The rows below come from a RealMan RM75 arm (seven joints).
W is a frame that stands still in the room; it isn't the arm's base.
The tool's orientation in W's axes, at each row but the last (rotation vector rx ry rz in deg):
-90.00 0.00 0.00
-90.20 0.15 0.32
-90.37 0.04 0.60
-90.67 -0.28 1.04
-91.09 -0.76 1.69
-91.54 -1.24 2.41
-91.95 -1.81 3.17
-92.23 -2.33 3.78
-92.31 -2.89 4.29
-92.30 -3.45 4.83
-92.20 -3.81 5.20
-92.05 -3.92 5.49
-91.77 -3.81 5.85
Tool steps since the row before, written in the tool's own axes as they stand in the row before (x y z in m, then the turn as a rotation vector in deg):
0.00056 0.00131 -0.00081 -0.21 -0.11 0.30
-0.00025 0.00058 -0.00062 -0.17 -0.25 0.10
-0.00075 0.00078 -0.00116 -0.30 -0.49 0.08
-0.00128 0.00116 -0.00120 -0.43 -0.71 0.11
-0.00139 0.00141 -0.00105 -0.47 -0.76 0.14
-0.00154 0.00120 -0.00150 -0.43 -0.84 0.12
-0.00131 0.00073 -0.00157 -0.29 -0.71 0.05
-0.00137 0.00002 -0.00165 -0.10 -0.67 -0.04
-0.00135 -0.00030 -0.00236 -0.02 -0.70 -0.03
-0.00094 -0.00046 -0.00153 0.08 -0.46 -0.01
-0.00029 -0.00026 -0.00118 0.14 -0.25 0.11
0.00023 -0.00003 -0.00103 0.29 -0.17 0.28
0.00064 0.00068 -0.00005 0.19 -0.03 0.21
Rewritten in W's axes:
0.00056 -0.00081 -0.00131 -0.21 0.30 0.11
-0.00025 -0.00062 -0.00058 -0.17 0.10 0.25
-0.00075 -0.00117 -0.00077 -0.30 0.08 0.49
-0.00127 -0.00123 -0.00113 -0.43 0.11 0.71
-0.00137 -0.00111 -0.00138 -0.47 0.14 0.76
-0.00149 -0.00159 -0.00114 -0.42 0.13 0.84
-0.00123 -0.00166 -0.00066 -0.28 0.06 0.71
-0.00126 -0.00174 0.00007 -0.09 -0.02 0.67
-0.00115 -0.00244 0.00042 -0.01 0.00 0.70
-0.00079 -0.00159 0.00054 0.09 0.02 0.46
-0.00017 -0.00119 0.00031 0.13 0.13 0.24
0.00034 -0.00100 0.00006 0.26 0.31 0.15
0.00063 0.00000 -0.00069 0.17 0.23 0.02

